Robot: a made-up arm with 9 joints. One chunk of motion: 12 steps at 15 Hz.
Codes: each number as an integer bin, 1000 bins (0 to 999) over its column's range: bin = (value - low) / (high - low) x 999, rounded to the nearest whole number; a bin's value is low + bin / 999 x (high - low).
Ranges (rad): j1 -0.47..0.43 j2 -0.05..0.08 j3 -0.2..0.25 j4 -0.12..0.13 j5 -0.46..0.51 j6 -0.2..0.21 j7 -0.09..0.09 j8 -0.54..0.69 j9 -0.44..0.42
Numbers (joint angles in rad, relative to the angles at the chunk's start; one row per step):
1: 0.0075 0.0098 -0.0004 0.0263 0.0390 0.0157 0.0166 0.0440 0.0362
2: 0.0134 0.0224 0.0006 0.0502 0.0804 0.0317 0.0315 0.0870 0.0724
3: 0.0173 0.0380 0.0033 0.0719 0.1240 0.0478 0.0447 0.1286 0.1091
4: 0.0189 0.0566 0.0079 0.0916 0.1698 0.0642 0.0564 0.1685 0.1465
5: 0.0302 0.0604 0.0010 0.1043 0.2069 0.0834 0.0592 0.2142 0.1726
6: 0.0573 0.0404 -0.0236 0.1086 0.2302 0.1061 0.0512 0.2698 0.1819
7: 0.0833 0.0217 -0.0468 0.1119 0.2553 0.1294 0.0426 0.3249 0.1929
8: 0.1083 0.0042 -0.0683 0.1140 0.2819 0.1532 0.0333 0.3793 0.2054
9: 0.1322 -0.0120 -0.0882 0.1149 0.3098 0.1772 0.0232 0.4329 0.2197
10: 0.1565 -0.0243 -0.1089 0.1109 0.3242 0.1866 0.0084 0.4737 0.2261
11: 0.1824 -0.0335 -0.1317 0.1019 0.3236 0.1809 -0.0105 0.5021 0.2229
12: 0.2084 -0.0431 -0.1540 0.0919 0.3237 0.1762 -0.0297 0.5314 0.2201
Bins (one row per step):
1: 530 460 443 585 514 526 592 474 553
2: 537 556 445 680 557 565 674 509 595
3: 541 676 451 767 601 604 748 543 638
4: 543 819 462 846 649 644 813 575 681
5: 555 848 446 896 687 691 828 613 712
6: 585 695 392 913 711 746 784 658 722
7: 614 551 340 927 737 803 736 702 735
8: 642 417 292 935 764 861 684 747 750
9: 668 292 248 939 793 919 628 790 766
10: 695 197 202 923 808 942 546 823 774
11: 724 127 152 887 807 928 441 846 770
12: 753 53 102 847 807 917 335 870 767

